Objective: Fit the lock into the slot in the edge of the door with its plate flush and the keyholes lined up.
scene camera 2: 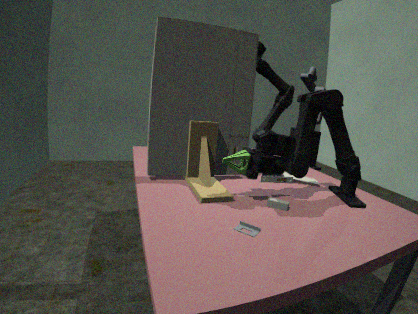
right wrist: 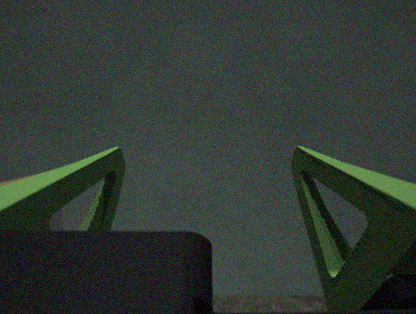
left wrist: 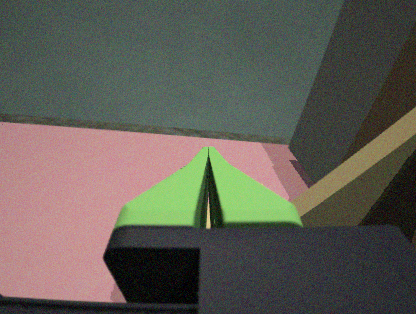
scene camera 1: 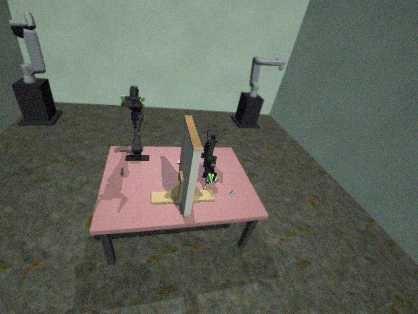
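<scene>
The door stands upright, a tall grey panel. A long grey piece, possibly the lock, lies on the table behind the left gripper. A small grey block lies nearer; I cannot tell which is the lock. A thin bracket with an opening lies flat, apart from them. My left gripper is shut and empty, above the table beside the door stand. My right gripper is open and empty, raised high. The door's slot and keyholes are hidden.
A yellow wooden stand holds the door, its foot reaching out on both sides. The pink table has a white piece behind the block. Two grey robot arms on black pedestals stand beyond.
</scene>
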